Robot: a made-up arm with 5 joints. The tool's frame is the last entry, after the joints.
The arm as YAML. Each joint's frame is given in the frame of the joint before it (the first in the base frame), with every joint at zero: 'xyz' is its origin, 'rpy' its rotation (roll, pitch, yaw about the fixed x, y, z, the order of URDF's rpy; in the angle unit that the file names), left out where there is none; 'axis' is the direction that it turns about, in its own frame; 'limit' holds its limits. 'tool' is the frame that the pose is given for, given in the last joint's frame.
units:
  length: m
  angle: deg
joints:
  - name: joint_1
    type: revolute
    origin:
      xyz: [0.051, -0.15, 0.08]
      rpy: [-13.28, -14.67, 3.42]
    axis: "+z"
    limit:
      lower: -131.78
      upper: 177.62
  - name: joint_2
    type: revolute
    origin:
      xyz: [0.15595, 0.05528, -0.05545]
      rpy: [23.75, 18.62, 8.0]
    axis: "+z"
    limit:
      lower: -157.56
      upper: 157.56
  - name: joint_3
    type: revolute
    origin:
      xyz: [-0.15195, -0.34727, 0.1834]
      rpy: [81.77, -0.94, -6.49]
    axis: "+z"
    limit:
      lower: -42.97
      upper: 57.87
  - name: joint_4
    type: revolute
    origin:
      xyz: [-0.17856, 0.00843, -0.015]
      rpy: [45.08, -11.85, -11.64]
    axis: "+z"
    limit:
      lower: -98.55
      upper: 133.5
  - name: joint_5
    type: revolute
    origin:
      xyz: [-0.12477, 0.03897, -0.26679]
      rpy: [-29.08, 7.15, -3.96]
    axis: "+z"
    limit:
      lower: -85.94
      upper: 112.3
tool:
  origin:
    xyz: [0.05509, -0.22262, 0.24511]
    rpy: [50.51, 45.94, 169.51]
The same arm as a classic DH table. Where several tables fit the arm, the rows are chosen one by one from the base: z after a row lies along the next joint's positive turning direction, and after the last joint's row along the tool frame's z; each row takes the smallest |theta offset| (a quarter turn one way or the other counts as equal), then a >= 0, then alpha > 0; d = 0 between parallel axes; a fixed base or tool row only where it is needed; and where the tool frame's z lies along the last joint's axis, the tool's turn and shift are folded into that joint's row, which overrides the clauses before.
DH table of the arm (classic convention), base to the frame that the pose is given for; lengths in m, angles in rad. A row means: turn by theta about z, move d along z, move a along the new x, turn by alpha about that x. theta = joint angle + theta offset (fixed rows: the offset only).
base (fixed): theta0 0.8802, d 0.4569, a -0.0831, alpha -0.3436
joint_1: theta0 -0.0831, d -0.5751, a 0.1506, alpha 0.5208
joint_2: theta0 -0.8123, d 0.2686, a -0.1109, alpha 1.4272
joint_3: theta0 -0.3886, d 0.2914, a -0.1674, alpha 0.8078
joint_4: theta0 -0.0012, d -0.1832, a -0.1307, alpha -0.5213
joint_5: theta0 0.6042, d 0.3611, a -0.0249, alpha -1.1127
tool (fixed): theta0 2.2123, d -0.2542, a 0.0000, alpha 0.0000
Joint limits (rad, base to tool): -2.3000..3.1001 -2.7499..2.7499 -0.7500..1.0100 -1.7200..2.3300 -1.4999..1.9600

